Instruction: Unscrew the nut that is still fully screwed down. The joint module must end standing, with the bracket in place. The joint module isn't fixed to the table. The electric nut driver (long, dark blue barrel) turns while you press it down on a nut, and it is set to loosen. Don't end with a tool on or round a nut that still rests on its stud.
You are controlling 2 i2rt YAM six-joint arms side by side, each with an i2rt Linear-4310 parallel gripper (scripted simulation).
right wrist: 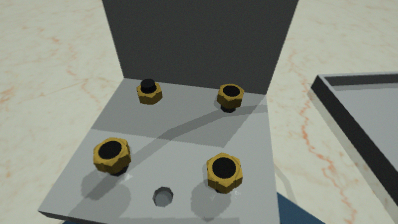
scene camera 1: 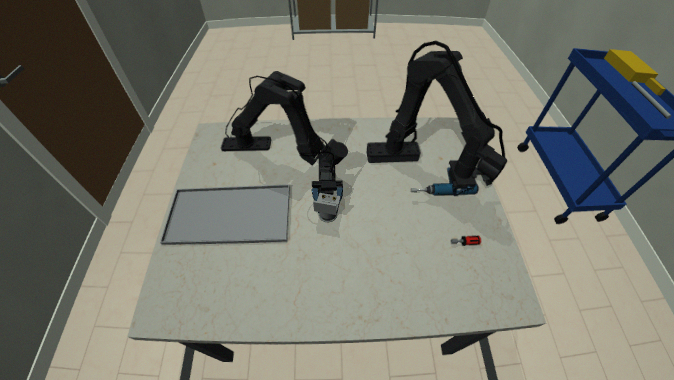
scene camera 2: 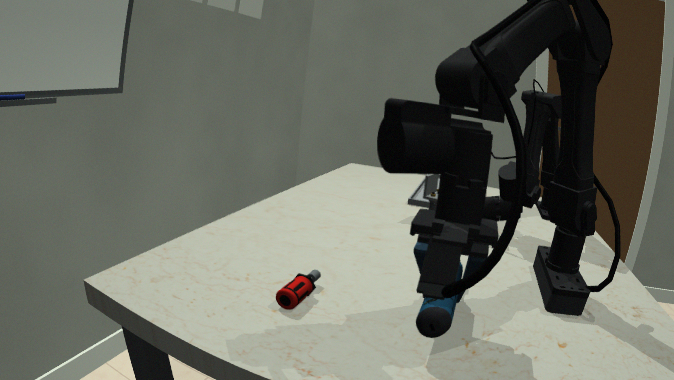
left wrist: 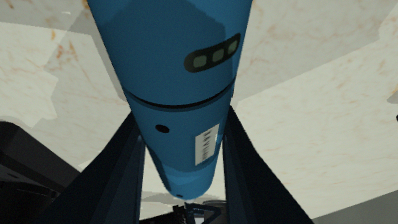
The pictures show: the left gripper, an electric nut driver, a red-handled hand driver, a shallow grey tray and a grey bracket.
The left gripper is seen too in scene camera 1 and in the left wrist view.
